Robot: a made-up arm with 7 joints.
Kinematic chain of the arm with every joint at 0, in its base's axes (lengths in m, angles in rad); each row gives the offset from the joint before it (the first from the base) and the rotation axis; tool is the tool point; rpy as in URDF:
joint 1: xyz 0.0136 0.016 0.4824 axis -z
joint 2: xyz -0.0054 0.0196 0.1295 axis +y
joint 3: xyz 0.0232 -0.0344 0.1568 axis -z
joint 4: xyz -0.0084 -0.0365 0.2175 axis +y
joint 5: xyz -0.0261 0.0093 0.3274 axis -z
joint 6: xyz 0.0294 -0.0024 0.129 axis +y
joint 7: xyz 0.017 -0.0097 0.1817 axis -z
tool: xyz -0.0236 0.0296 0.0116 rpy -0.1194 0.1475 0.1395
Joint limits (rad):
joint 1: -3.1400..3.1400
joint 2: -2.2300..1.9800
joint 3: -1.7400..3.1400
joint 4: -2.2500..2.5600
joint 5: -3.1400..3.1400
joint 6: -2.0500..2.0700
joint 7: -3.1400..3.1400
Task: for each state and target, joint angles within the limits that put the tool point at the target. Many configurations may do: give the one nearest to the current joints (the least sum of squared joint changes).
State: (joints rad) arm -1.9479 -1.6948 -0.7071 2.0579 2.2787 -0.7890 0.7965
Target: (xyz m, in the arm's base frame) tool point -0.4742 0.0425 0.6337
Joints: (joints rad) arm -1.4058 -1.7404 -1.4772 2.0652 2.1627 -0.8294 0.8008
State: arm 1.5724 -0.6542 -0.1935 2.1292 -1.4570 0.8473 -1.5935
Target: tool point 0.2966 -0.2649 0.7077
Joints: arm 1.4543 -0.5115 -0.3688 2.3681 -1.4134 0.8906 -1.6084
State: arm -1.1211 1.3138 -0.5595 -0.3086 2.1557 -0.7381 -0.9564
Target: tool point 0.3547 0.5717 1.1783
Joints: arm -1.1292 1.2080 -0.5300 -0.6544 2.0546 -1.0872 -0.9749
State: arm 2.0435 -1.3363 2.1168 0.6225 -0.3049 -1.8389 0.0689
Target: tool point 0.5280 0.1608 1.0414
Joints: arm 2.2767 -1.0641 2.1232 -0.5609 -0.2460 -2.0500 -0.0507
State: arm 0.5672 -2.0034 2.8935 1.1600 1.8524 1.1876 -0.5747
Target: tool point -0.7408 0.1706 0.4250
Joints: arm 0.1692 -1.2001 2.7011 1.1772 1.8607 1.4836 -0.5548
